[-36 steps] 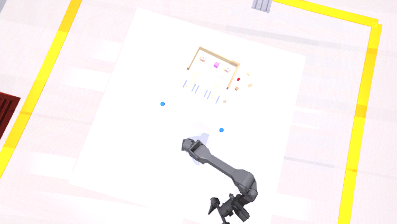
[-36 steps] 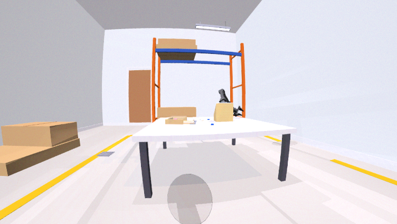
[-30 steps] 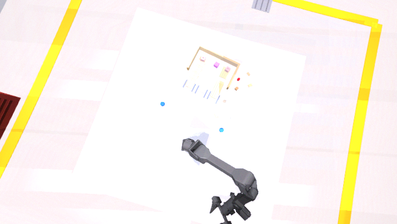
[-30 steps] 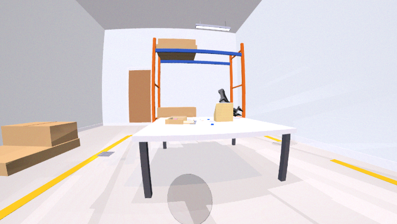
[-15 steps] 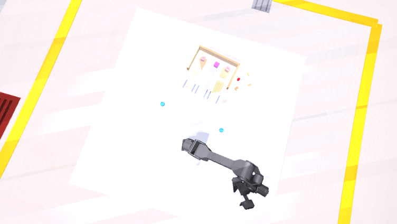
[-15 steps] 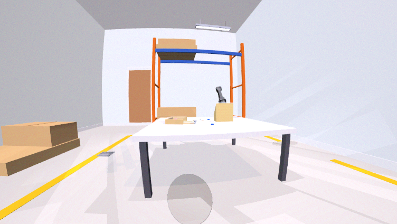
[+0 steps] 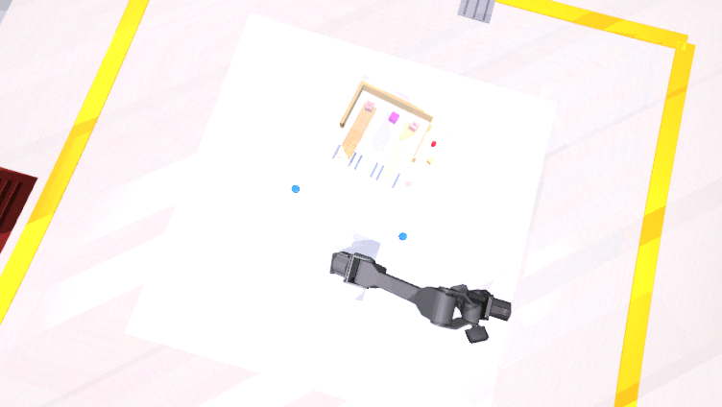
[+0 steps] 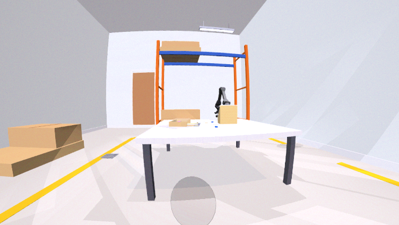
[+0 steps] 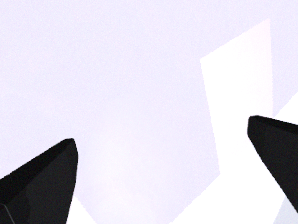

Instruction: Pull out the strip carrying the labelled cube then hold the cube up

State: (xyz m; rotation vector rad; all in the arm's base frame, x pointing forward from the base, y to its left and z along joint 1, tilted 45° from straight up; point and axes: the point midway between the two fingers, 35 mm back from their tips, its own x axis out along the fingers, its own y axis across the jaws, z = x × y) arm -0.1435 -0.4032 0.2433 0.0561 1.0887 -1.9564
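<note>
Right now the strip is 540 mm ahead of my gripper tip, 320 mm to the left of it and 30 mm below it. Also, from my gripper tip: red object (640 mm ahead, 180 mm to the left, 20 mm below).
</note>
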